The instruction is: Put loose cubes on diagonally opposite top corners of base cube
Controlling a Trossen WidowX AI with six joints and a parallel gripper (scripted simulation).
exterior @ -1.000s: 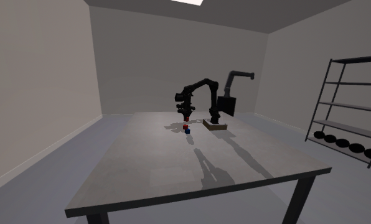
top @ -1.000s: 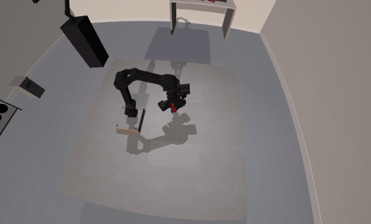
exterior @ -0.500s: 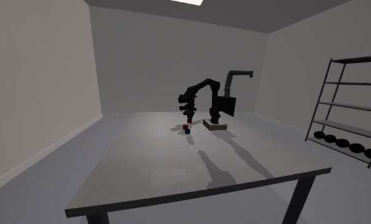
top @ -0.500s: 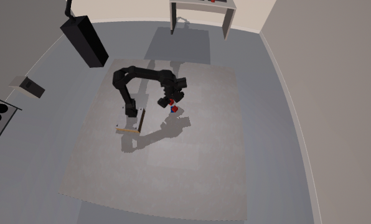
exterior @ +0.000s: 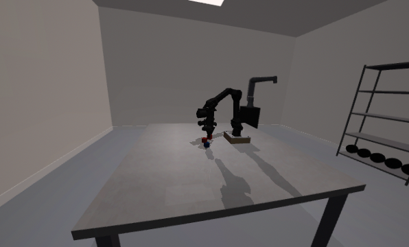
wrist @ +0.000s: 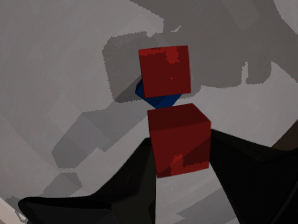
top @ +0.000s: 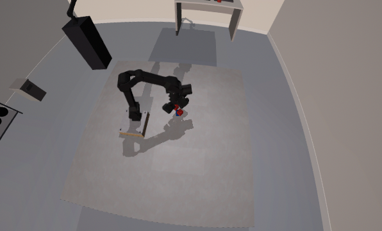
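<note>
My gripper tip is now 20 mm short of the blue cube, 10 mm to the left of it and 70 mm above it. From my gripper tip the other things lie so: red cube right at my gripper tip.
</note>
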